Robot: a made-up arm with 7 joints. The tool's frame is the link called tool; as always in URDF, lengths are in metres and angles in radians. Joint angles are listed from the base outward.
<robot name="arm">
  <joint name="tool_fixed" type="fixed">
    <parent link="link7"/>
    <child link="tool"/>
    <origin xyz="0 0 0" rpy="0 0 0"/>
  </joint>
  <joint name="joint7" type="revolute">
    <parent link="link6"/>
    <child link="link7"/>
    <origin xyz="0.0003 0.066 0" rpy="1.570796 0 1.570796"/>
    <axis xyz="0 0 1"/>
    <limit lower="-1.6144" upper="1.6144"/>
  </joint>
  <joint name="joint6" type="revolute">
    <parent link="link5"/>
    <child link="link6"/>
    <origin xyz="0.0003 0 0.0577" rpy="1.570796 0 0"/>
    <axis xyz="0 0 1"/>
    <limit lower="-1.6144" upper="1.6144"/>
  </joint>
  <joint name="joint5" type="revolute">
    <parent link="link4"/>
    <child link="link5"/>
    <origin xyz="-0.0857 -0.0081 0.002" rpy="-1.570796 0 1.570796"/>
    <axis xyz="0 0 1"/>
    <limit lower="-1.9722" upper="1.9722"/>
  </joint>
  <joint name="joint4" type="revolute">
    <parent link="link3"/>
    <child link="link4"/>
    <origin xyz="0 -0.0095 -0.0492" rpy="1.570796 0 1.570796"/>
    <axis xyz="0 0 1"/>
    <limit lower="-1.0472" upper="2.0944"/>
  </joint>
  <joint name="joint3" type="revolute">
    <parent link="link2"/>
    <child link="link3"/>
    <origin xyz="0.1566 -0.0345 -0.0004" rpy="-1.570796 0 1.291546"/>
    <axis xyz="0 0 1"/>
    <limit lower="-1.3" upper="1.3"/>
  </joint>
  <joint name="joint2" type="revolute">
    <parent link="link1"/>
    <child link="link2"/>
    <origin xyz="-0.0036 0.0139 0.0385" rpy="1.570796 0 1.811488"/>
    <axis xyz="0 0 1"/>
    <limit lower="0" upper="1.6"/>
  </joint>
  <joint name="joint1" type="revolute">
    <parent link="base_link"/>
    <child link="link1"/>
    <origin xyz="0 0 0" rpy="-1.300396 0.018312 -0.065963"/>
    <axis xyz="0 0 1"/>
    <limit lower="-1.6" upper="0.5"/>
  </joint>
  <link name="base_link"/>
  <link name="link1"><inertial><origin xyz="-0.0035 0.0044 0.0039"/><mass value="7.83"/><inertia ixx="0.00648" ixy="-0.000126" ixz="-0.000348" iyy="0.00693" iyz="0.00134" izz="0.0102"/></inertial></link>
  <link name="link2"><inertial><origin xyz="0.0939 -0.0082 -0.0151"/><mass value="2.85"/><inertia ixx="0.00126" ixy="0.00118" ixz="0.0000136" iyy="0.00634" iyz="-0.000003" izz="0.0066"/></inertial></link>
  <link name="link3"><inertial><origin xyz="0.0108 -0.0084 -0.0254"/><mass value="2.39"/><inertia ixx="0.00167" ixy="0" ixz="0" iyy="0.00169" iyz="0.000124" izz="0.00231"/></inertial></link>
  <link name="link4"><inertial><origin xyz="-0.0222 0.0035 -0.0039"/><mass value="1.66"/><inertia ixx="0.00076" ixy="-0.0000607" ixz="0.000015" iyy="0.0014" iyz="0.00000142" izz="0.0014"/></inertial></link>
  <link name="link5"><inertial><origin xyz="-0.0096 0.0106 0.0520"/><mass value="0.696"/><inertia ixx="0.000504" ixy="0" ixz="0" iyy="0.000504" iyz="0" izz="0.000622"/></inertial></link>
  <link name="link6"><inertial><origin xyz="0.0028 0.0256 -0.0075"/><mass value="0.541"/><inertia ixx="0.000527" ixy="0" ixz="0" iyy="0.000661" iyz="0" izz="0.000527"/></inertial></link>
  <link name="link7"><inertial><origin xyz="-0.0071 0.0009 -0.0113"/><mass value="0.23"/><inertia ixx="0.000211" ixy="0" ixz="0" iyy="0.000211" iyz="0" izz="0.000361"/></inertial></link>
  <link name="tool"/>
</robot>
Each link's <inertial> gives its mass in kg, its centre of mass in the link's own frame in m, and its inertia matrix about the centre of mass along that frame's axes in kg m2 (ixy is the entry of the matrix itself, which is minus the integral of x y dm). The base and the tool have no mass. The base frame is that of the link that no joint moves.
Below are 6 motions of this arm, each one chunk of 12 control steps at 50 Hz.
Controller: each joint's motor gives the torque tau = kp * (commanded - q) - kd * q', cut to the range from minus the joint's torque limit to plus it. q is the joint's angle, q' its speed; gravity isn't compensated. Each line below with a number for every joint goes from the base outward.
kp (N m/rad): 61 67 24 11 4.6 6.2 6.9
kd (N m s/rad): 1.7 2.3 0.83 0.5 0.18 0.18 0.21
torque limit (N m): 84 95 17 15 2.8 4.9 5.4
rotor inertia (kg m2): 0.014 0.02 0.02 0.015 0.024 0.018 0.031
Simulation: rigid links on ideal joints. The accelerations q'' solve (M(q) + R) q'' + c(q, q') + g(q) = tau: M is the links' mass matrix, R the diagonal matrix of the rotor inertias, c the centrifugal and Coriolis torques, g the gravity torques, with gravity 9.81 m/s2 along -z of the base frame. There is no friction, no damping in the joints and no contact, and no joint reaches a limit. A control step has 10 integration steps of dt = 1/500 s. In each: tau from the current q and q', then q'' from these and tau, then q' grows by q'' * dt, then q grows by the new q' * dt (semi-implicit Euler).
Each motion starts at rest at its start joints. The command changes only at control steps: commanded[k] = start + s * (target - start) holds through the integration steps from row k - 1 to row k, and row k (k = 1, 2, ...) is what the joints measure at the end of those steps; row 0 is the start. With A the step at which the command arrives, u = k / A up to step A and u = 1 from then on. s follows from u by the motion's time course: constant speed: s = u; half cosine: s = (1 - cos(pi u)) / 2; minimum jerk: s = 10 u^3 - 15 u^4 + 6 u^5; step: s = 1 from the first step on.
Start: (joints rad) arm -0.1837 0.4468 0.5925 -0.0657 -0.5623 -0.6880 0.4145
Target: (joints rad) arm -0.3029 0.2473 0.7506 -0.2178 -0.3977 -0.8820 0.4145
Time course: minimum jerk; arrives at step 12
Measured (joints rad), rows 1 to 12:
1: -0.1844 0.4411 0.5932 -0.0590 -0.5617 -0.6882 0.4144
2: -0.1861 0.4265 0.5943 -0.0416 -0.5601 -0.6888 0.4142
3: -0.1885 0.4049 0.5960 -0.0162 -0.5571 -0.6898 0.4140
4: -0.1920 0.3776 0.5997 0.0140 -0.5520 -0.6921 0.4137
5: -0.1968 0.3457 0.6072 0.0458 -0.5438 -0.6969 0.4133
6: -0.2035 0.3099 0.6201 0.0759 -0.5317 -0.7053 0.4130
7: -0.2122 0.2715 0.6385 0.1016 -0.5153 -0.7186 0.4128
8: -0.2226 0.2323 0.6612 0.1210 -0.4948 -0.7372 0.4126
9: -0.2343 0.1945 0.6851 0.1330 -0.4709 -0.7605 0.4125
10: -0.2462 0.1605 0.7068 0.1378 -0.4450 -0.7871 0.4125
11: -0.2574 0.1327 0.7227 0.1363 -0.4187 -0.8146 0.4126
12: -0.2670 0.1131 0.7307 0.1300 -0.3937 -0.8405 0.4128

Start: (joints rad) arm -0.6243 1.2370 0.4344 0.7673 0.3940 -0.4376 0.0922
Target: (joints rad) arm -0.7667 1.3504 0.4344 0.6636 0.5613 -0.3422 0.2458
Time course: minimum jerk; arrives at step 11
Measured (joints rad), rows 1 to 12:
1: -0.6210 1.2290 0.4380 0.7668 0.3943 -0.4375 0.0922
2: -0.6137 1.2092 0.4430 0.7685 0.3952 -0.4371 0.0927
3: -0.6058 1.1815 0.4434 0.7763 0.3971 -0.4355 0.0942
4: -0.6000 1.1500 0.4362 0.7927 0.4013 -0.4314 0.0981
5: -0.5981 1.1182 0.4213 0.8183 0.4090 -0.4237 0.1056
6: -0.6009 1.0890 0.4007 0.8511 0.4215 -0.4113 0.1177
7: -0.6080 1.0645 0.3778 0.8875 0.4395 -0.3940 0.1349
8: -0.6182 1.0460 0.3563 0.9232 0.4628 -0.3728 0.1571
9: -0.6299 1.0341 0.3394 0.9535 0.4904 -0.3495 0.1829
10: -0.6415 1.0291 0.3293 0.9751 0.5205 -0.3266 0.2106
11: -0.6516 1.0307 0.3264 0.9861 0.5506 -0.3069 0.2380
12: -0.6593 1.0382 0.3297 0.9863 0.5784 -0.2923 0.2627

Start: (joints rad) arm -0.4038 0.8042 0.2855 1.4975 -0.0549 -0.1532 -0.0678
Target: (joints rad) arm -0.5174 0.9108 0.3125 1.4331 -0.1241 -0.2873 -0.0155
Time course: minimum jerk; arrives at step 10
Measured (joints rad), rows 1 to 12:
1: -0.4025 0.7981 0.2858 1.4963 -0.0549 -0.1533 -0.0678
2: -0.3997 0.7825 0.2862 1.4951 -0.0550 -0.1538 -0.0676
3: -0.3970 0.7600 0.2861 1.4971 -0.0555 -0.1556 -0.0669
4: -0.3961 0.7339 0.2857 1.5046 -0.0568 -0.1595 -0.0653
5: -0.3980 0.7075 0.2856 1.5186 -0.0592 -0.1664 -0.0622
6: -0.4034 0.6836 0.2862 1.5382 -0.0632 -0.1769 -0.0573
7: -0.4119 0.6646 0.2879 1.5609 -0.0687 -0.1907 -0.0504
8: -0.4229 0.6520 0.2909 1.5833 -0.0756 -0.2067 -0.0419
9: -0.4351 0.6462 0.2946 1.6015 -0.0836 -0.2234 -0.0323
10: -0.4473 0.6470 0.2984 1.6126 -0.0920 -0.2389 -0.0224
11: -0.4583 0.6535 0.3015 1.6149 -0.1003 -0.2519 -0.0131
12: -0.4676 0.6648 0.3037 1.6083 -0.1082 -0.2616 -0.0050

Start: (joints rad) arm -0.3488 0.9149 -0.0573 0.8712 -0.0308 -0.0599 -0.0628
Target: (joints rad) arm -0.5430 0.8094 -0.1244 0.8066 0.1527 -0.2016 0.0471
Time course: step
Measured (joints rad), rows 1 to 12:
1: -0.3602 0.9034 -0.0599 0.8878 -0.0223 -0.0676 -0.0578
2: -0.3864 0.8744 -0.0681 0.9236 -0.0007 -0.0858 -0.0447
3: -0.4187 0.8330 -0.0823 0.9639 0.0303 -0.1093 -0.0258
4: -0.4501 0.7840 -0.1018 0.9975 0.0666 -0.1338 -0.0031
5: -0.4761 0.7322 -0.1252 1.0169 0.1048 -0.1563 0.0209
6: -0.4948 0.6815 -0.1501 1.0193 0.1416 -0.1750 0.0442
7: -0.5060 0.6353 -0.1744 1.0056 0.1745 -0.1897 0.0649
8: -0.5106 0.5963 -0.1963 0.9794 0.2016 -0.2005 0.0817
9: -0.5100 0.5664 -0.2148 0.9456 0.2215 -0.2084 0.0937
10: -0.5058 0.5466 -0.2294 0.9096 0.2337 -0.2141 0.1005
11: -0.4996 0.5371 -0.2398 0.8763 0.2382 -0.2182 0.1023
12: -0.4925 0.5374 -0.2455 0.8494 0.2356 -0.2210 0.0995

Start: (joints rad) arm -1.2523 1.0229 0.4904 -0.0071 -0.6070 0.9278 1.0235
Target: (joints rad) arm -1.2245 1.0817 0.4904 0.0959 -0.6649 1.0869 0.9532
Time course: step
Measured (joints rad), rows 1 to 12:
1: -1.2412 1.0217 0.4918 -0.0067 -0.6102 0.9369 1.0203
2: -1.2140 1.0182 0.4946 -0.0031 -0.6180 0.9603 1.0119
3: -1.1776 1.0117 0.4968 0.0072 -0.6291 0.9941 0.9997
4: -1.1386 1.0021 0.4969 0.0266 -0.6414 1.0343 0.9852
5: -1.1025 0.9896 0.4938 0.0563 -0.6535 1.0765 0.9698
6: -1.0726 0.9749 0.4877 0.0955 -0.6638 1.1170 0.9550
7: -1.0505 0.9590 0.4791 0.1420 -0.6710 1.1524 0.9419
8: -1.0363 0.9430 0.4691 0.1925 -0.6744 1.1802 0.9314
9: -1.0287 0.9279 0.4586 0.2431 -0.6737 1.1989 0.9240
10: -1.0261 0.9144 0.4485 0.2899 -0.6692 1.2083 0.9199
11: -1.0269 0.9032 0.4396 0.3296 -0.6613 1.2088 0.9192
12: -1.0296 0.8947 0.4324 0.3600 -0.6511 1.2021 0.9214

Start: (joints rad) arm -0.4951 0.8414 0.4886 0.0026 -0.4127 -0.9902 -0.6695
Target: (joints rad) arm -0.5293 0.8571 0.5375 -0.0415 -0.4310 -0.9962 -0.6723
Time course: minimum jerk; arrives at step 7
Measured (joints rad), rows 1 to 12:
1: -0.4928 0.8334 0.4899 0.0047 -0.4122 -0.9907 -0.6696
2: -0.4869 0.8135 0.4916 0.0114 -0.4110 -0.9921 -0.6697
3: -0.4786 0.7860 0.4917 0.0234 -0.4096 -0.9941 -0.6699
4: -0.4694 0.7548 0.4897 0.0411 -0.4081 -0.9962 -0.6701
5: -0.4605 0.7239 0.4857 0.0641 -0.4068 -0.9978 -0.6703
6: -0.4526 0.6959 0.4798 0.0911 -0.4056 -0.9982 -0.6704
7: -0.4462 0.6731 0.4724 0.1206 -0.4047 -0.9971 -0.6705
8: -0.4411 0.6566 0.4639 0.1504 -0.4037 -0.9942 -0.6704
9: -0.4374 0.6464 0.4554 0.1786 -0.4027 -0.9895 -0.6702
10: -0.4350 0.6421 0.4481 0.2033 -0.4014 -0.9833 -0.6700
11: -0.4339 0.6427 0.4432 0.2228 -0.3998 -0.9761 -0.6697
12: -0.4339 0.6473 0.4417 0.2364 -0.3981 -0.9688 -0.6694

